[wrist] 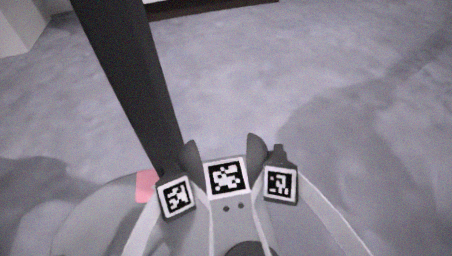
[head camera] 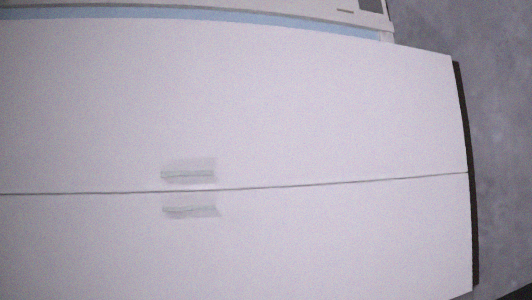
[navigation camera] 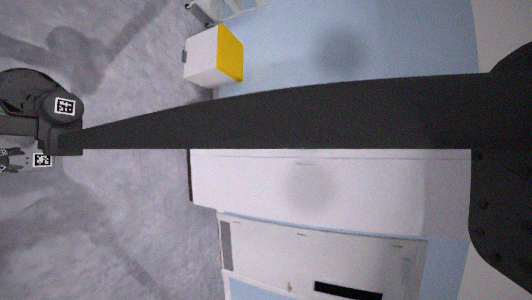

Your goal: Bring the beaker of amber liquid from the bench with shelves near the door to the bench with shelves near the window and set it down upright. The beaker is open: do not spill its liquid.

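My gripper (navigation camera: pixel 6 160) (wrist: pixel 222 155) is open and empty, with its two rubber fingertips apart and floor showing between them in the wrist view. In the navigation view it is at the left edge, low beside the round part of the base. The beaker of amber liquid does not show in the head, navigation or wrist view. Neither bench with shelves can be made out clearly.
A white two-door cabinet (head camera: pixel 300 115) (navigation camera: pixel 310 195) with a dark base stands close by. A white door (head camera: pixel 300 11) (navigation camera: pixel 270 255) is beside it. A white and yellow box (navigation camera: pixel 230 55) is near the blue wall. My dark mast (navigation camera: pixel 300 117) (wrist: pixel 125 65) crosses two views.
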